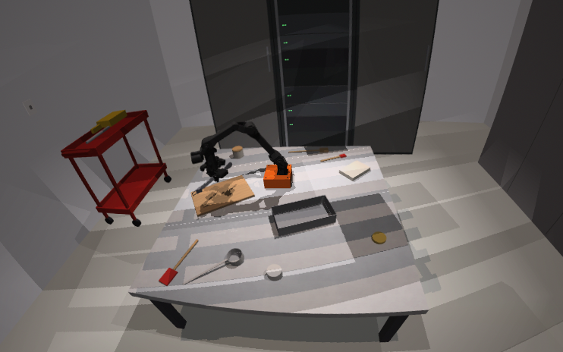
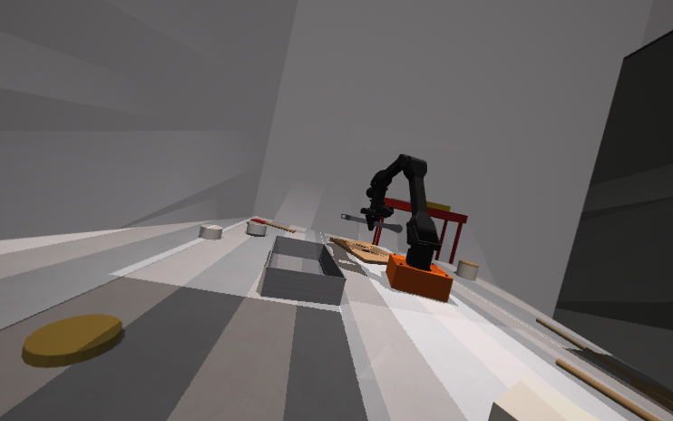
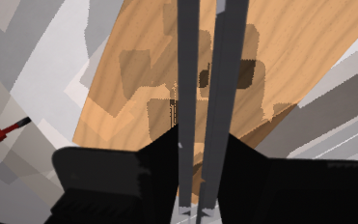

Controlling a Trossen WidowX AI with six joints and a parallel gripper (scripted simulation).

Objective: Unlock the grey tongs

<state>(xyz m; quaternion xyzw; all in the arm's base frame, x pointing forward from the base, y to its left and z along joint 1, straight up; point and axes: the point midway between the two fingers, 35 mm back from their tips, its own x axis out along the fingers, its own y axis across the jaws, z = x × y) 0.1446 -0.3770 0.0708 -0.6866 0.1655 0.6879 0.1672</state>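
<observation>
The wooden board is 10 cm below my gripper tip. Round my gripper tip: pale puck 53 cm ahead, 40 cm to the left, 9 cm below; red spatula 53 cm ahead, 7 cm to the right, 10 cm below; roasting tin 19 cm ahead, 51 cm to the left, 8 cm below.
</observation>
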